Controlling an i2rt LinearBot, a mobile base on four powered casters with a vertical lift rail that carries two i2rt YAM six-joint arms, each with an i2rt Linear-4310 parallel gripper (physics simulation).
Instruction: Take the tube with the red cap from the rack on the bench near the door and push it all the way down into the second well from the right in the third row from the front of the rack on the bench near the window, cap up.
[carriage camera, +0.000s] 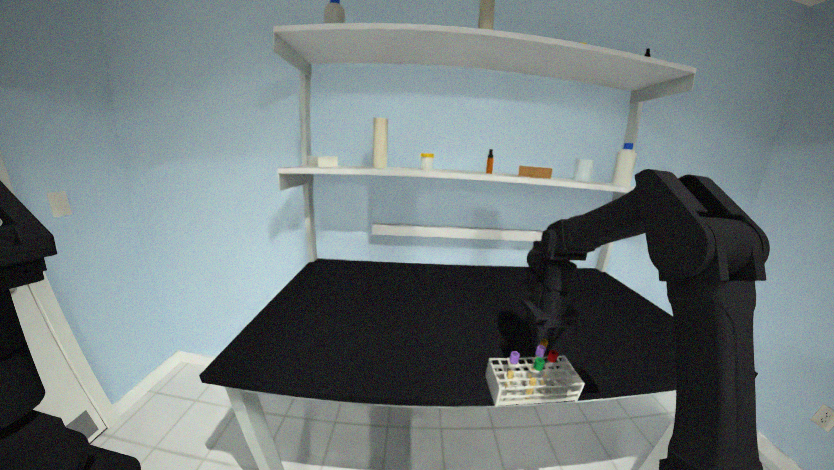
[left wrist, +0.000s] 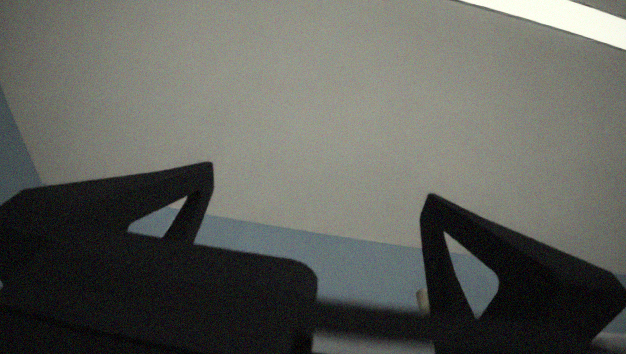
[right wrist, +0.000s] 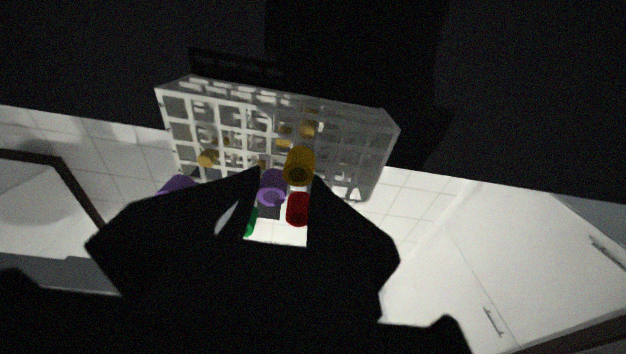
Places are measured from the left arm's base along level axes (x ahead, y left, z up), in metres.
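Pixels of known places: left gripper, between the fingertips: (left wrist: 318, 190); right gripper, between the fingertips: (carriage camera: 542, 346) (right wrist: 286, 178).
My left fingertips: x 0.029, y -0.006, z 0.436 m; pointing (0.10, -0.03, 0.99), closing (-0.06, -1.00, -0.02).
Note:
Behind a point stands the place of what it marks.
The red-capped tube (carriage camera: 552, 355) @(z 0.032, x 0.335, y -0.622 m) (right wrist: 298, 209) @(z 0.034, x 0.351, y -0.627 m) stands cap up in the white rack (carriage camera: 536, 401) @(z -0.073, x 0.305, y -0.599 m) (right wrist: 387, 121) @(z -0.051, x 0.394, y -0.699 m) at the bench's front edge; its body is hard to make out. My right gripper (carriage camera: 548, 333) @(z 0.027, x 0.371, y -0.616 m) (right wrist: 286, 178) @(z 0.027, x 0.371, y -0.616 m) is partly open and empty, pointing down over the back of the rack. In the right wrist view the red cap, an orange cap (right wrist: 299, 162) @(z 0.034, x 0.389, y -0.622 m) and a purple cap (right wrist: 272, 189) @(z 0.034, x 0.366, y -0.608 m) show in the gap between its fingers. My left gripper (left wrist: 318, 190) @(z 0.436, x 0.029, y -0.006 m) is wide open and empty, facing the ceiling and upper wall. No second rack shows.
A green cap (carriage camera: 539, 364) @(z 0.032, x 0.312, y -0.581 m) and another purple cap (carriage camera: 514, 357) @(z 0.032, x 0.333, y -0.534 m) stand close by in the same rack. The black bench top (carriage camera: 373, 332) @(z -0.085, x 0.549, y -0.206 m) reaches back to the wall. Above it a shelf (carriage camera: 455, 174) @(z 0.368, x 0.783, y -0.442 m) holds bottles and boxes. My left arm (carriage camera: 20, 350) @(z 0.278, x 0.030, y -0.023 m) shows at the left edge.

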